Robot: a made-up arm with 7 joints.
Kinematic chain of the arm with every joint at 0, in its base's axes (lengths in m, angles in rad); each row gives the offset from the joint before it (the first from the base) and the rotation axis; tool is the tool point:
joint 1: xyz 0 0.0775 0 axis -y
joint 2: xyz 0 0.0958 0 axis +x
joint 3: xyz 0 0 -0.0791 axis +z
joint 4: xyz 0 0 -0.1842 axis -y
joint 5: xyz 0 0 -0.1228 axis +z
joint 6: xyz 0 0 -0.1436 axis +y
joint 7: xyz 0 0 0 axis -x
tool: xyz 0 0 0
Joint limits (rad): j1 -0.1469..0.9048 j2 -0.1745..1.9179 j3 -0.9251..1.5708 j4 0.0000..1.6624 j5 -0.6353..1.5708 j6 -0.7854..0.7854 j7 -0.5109..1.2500
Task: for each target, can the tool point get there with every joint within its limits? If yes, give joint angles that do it. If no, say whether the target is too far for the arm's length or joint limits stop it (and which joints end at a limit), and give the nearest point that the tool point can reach.
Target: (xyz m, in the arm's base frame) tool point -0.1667 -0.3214 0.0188
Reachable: no: joint limits stop it (at a limit: joint 1, joint 2, joint 3, joint 4) | nearest point 0.1289 -0.0768 -0.2197 | short by 0.452 m
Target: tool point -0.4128 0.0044 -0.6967
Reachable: no: too far | nearest point -0.0764 0.0813 -0.5160 | short by 0.390 m
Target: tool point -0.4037 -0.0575 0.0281
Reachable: no: joint limits stop it (at a limit: joint 1, joint 2, joint 3, joint 4) | nearest point -0.2601 0.3077 0.2043 | short by 0.430 m
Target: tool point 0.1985 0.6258 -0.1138
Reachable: yes | joints 0.5050 1.3412 -0.6351 0.5867 1.3740 0.0610 0.8004
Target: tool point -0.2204 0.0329 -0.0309
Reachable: no: joint limits stop it (at a limit: joint 1, joint 2, joint 3, joint 4) | nearest point -0.2601 0.3077 0.2043 | short by 0.364 m
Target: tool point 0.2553 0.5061 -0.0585
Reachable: yes | joints 0.0484 1.4884 -0.1695 1.2884 0.7411 0.3507 -0.2149
